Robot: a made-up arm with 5 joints.
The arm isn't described. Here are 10 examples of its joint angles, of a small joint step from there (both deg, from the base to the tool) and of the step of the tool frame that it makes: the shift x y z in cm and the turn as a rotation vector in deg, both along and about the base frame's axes.
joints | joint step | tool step
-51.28 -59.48 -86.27 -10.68 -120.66 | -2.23 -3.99 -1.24 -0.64 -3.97 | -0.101 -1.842 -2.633 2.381 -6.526 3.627
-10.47 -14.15 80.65 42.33 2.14 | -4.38 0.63 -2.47 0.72 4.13 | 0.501 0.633 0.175 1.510 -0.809 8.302
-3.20 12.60 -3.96 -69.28 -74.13 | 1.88 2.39 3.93 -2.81 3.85 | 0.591 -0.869 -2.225 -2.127 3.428 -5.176
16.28 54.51 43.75 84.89 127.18 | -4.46 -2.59 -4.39 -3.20 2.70 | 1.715 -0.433 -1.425 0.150 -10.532 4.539
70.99 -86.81 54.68 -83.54 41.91 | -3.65 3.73 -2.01 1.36 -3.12 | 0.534 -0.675 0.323 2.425 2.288 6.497
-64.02 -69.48 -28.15 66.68 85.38 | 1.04 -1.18 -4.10 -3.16 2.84 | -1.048 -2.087 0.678 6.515 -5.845 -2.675
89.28 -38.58 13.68 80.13 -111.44 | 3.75 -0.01 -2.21 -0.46 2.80 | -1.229 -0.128 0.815 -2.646 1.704 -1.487
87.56 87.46 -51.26 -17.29 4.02 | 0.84 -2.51 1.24 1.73 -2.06 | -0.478 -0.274 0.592 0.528 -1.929 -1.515
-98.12 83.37 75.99 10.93 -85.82 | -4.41 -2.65 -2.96 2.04 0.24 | 0.861 0.902 -1.623 3.471 0.871 4.456
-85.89 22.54 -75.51 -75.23 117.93 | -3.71 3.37 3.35 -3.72 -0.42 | -0.686 2.219 -1.185 -3.008 -0.133 4.046
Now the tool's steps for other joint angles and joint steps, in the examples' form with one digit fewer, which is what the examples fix.
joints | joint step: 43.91 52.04 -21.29 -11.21 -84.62 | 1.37 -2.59 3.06 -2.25 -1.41
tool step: -0.63 -0.49 0.51 -0.30 -2.21 -1.82
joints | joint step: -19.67 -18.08 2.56 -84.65 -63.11 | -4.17 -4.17 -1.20 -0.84 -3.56
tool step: -2.47 0.15 1.12 1.54 -6.07 7.63
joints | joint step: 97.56 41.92 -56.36 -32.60 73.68 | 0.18 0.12 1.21 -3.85 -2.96
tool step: -0.07 0.21 -0.10 -2.76 -1.62 2.03
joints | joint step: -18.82 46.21 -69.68 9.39 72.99 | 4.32 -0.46 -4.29 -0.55 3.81
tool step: -0.06 -2.62 2.09 -1.98 -6.12 -5.41
